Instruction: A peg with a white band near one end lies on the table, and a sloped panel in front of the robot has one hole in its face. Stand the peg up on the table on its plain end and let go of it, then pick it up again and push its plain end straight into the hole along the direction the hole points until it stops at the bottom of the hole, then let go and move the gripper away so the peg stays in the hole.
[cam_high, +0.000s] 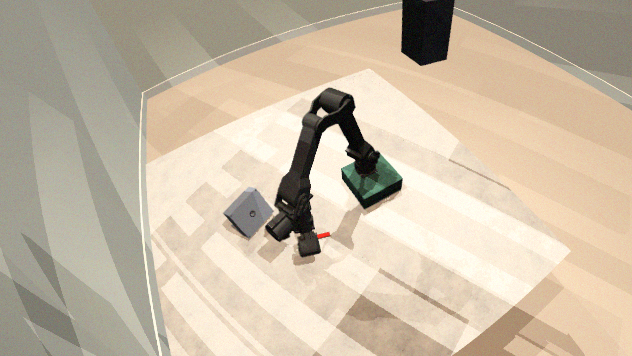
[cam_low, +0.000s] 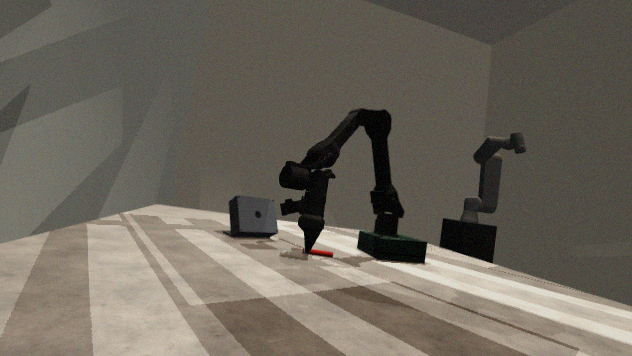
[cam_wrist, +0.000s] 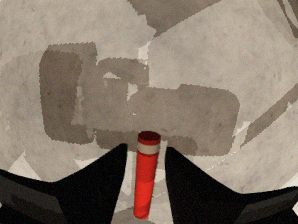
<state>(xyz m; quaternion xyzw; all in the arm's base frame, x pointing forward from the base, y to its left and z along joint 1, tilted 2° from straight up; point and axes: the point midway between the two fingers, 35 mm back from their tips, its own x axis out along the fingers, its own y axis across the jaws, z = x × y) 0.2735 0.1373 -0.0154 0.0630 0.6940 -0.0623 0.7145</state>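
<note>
My gripper tip is now 1 cm past the red peg. From my gripper tip the other things lie so: grey sloped panel 15 cm to the right, 15 cm ahead, 5 cm above.
</note>
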